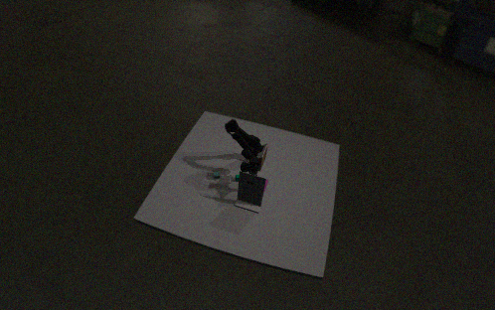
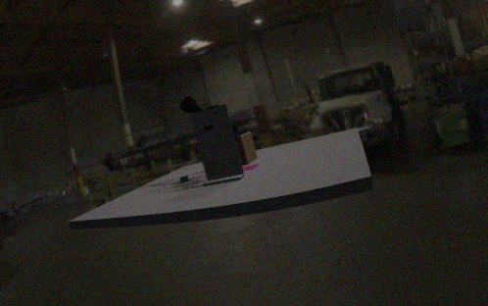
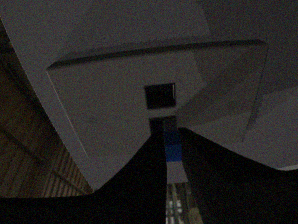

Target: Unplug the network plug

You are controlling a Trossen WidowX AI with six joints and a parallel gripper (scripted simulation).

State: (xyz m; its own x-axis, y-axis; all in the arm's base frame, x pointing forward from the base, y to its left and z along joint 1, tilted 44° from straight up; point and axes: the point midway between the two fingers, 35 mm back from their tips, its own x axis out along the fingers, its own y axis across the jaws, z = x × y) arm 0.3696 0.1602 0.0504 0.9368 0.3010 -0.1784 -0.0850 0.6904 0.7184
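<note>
The marked square lies 230 mm below my gripper tip and 180 mm behind it. The rest, counted from my gripper tip: upright panel: 90 mm below, 30 mm ahead; plug: right at my gripper tip; teal object: 310 mm to the right, 210 mm below, 110 mm behind.
</note>
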